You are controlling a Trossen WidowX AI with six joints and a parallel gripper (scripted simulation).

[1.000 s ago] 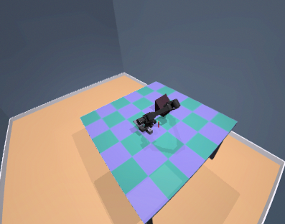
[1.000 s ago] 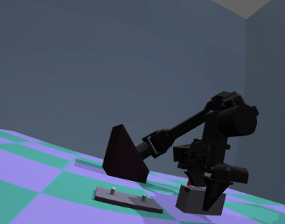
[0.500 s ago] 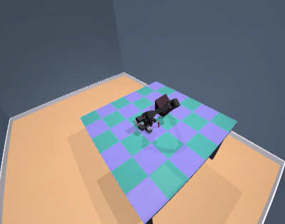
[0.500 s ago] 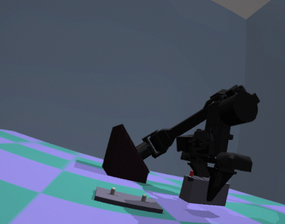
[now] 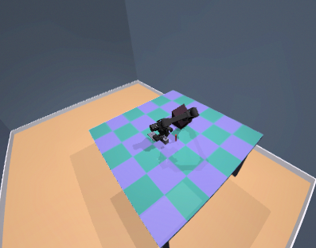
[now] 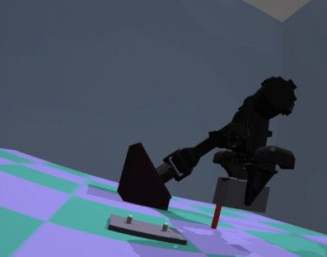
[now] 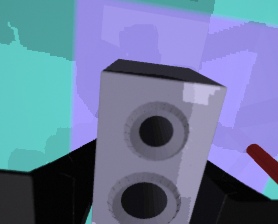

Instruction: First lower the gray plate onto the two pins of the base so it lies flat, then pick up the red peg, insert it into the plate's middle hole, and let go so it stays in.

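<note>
My gripper tip is 2 cm past the base, 16 cm to the left of it and 7 cm above it. The rest, counted from my gripper tip: red peg 12 cm behind, 4 cm to the left, 4 cm below; gray plate 3 cm above.
</note>
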